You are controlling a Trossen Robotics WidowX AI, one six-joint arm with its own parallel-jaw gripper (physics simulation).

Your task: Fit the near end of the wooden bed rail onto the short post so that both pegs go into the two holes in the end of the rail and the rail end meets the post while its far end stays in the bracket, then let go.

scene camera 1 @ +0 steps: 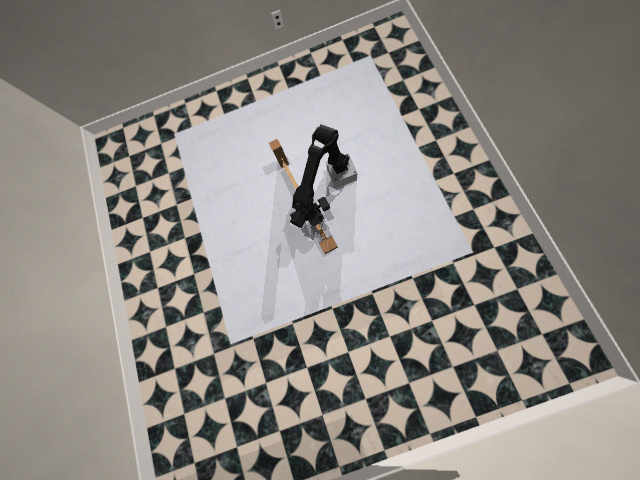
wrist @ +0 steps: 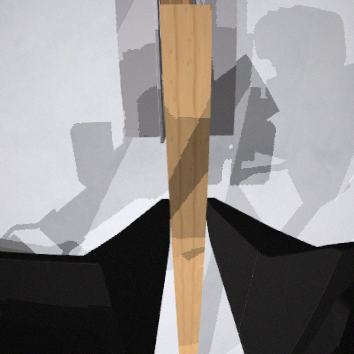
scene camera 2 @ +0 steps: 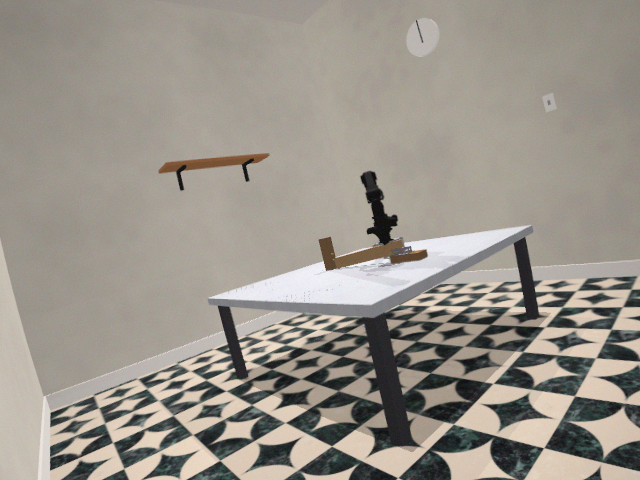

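Seen in the pictures: gripper, fingertip midpoint: (wrist: 187, 206) (scene camera 2: 386, 244); arm's base at its link origin: (scene camera 1: 340, 166).
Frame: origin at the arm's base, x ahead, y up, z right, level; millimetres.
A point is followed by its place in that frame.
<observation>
The wooden bed rail (scene camera 1: 290, 177) {x 266, y -11, z 48 mm} (scene camera 2: 359, 255) {x 258, y -23, z -36 mm} (wrist: 186, 165) {x 222, y 16, z -229 mm} runs from the foot of an upright wooden post (scene camera 1: 279, 153) {x 275, y 53, z 163 mm} (scene camera 2: 326, 253) {x 302, y 15, z 174 mm} to a low wooden block (scene camera 1: 328, 244) {x 199, y -44, z -361 mm} (scene camera 2: 410, 256) {x 241, y -57, z -350 mm} that has grey bracket plates beside it. The rail slopes, with its block end higher. A thin bracket plate (wrist: 160, 90) {x 205, y -16, z -260 mm} stands close along the left side of this end in the wrist view. A small peg shows on the upright post above the rail; whether pegs sit in the holes is too small to tell. My gripper (scene camera 1: 314, 222) {x 225, y 10, z -206 mm} (scene camera 2: 386, 243) {x 225, y 10, z -206 mm} (wrist: 187, 206) {x 225, y 10, z -206 mm} is shut on the rail near its block end.
The arm's grey base (scene camera 1: 342, 173) {x 3, y 1, z -41 mm} is mounted on the white table (scene camera 1: 413, 206) {x -290, y -80, z -320 mm} (scene camera 2: 289, 297) {x 793, y -80, z -151 mm}, beside the rail. The arm reaches over the rail and covers part of it in scene camera 1. A shelf (scene camera 2: 214, 163) is on the wall behind.
</observation>
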